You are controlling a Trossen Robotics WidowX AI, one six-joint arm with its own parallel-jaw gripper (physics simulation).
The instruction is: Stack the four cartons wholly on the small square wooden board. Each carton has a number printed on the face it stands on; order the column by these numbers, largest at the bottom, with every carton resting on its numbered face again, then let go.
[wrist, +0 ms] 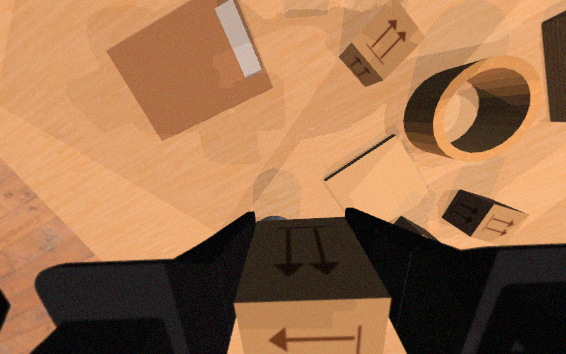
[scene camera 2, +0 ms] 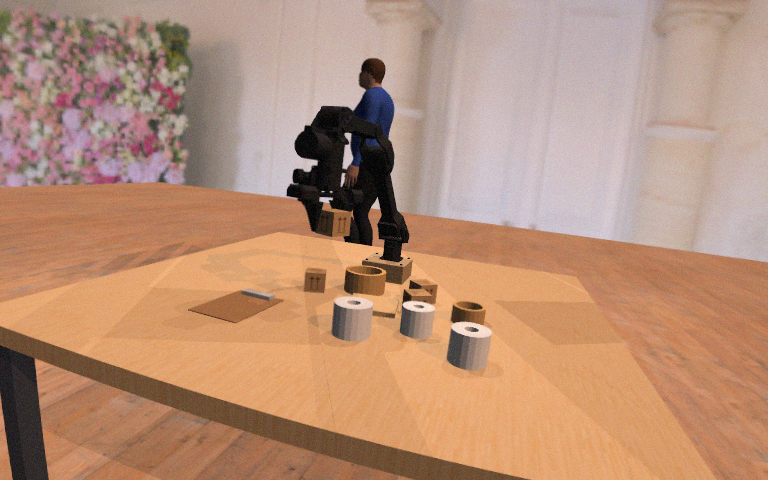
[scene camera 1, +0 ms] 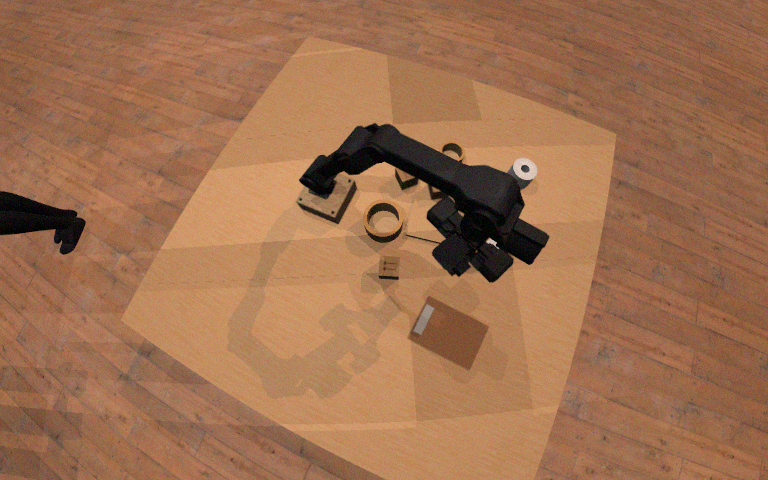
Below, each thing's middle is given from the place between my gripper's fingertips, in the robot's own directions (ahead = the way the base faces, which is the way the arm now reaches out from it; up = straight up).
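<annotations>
My gripper: 7 cm short of the dark wooden board (scene camera 1: pixel 440 328), 18 cm above it and 17 cm to the left of it.
</annotations>
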